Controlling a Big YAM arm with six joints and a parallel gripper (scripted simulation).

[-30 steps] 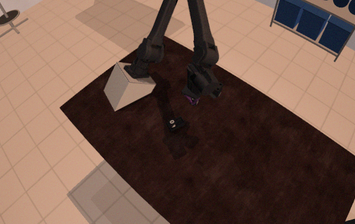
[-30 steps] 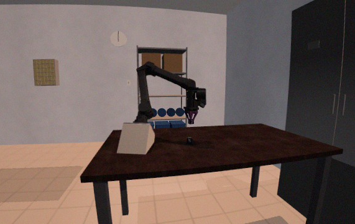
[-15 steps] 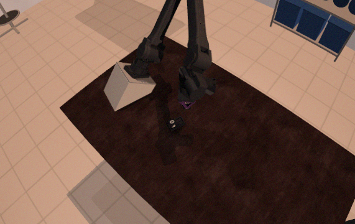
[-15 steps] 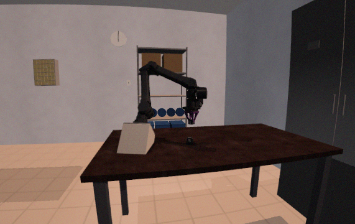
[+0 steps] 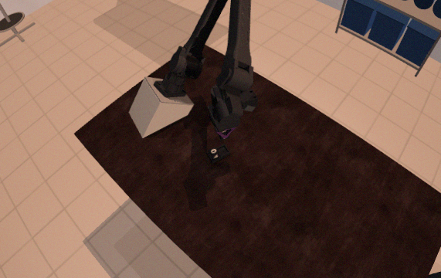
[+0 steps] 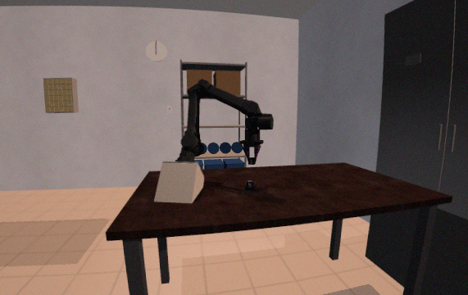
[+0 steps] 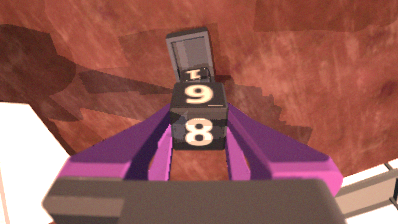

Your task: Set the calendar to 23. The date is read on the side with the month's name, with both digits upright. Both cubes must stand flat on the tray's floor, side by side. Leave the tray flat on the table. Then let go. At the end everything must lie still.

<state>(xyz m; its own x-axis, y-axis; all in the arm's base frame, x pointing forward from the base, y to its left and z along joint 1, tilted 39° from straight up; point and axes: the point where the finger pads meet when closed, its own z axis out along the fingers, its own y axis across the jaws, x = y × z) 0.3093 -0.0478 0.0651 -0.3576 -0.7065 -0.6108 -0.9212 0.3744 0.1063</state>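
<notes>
Now: hand 120 mm above the dark tray, 20 mm to the left of it and 10 mm past it.
</notes>
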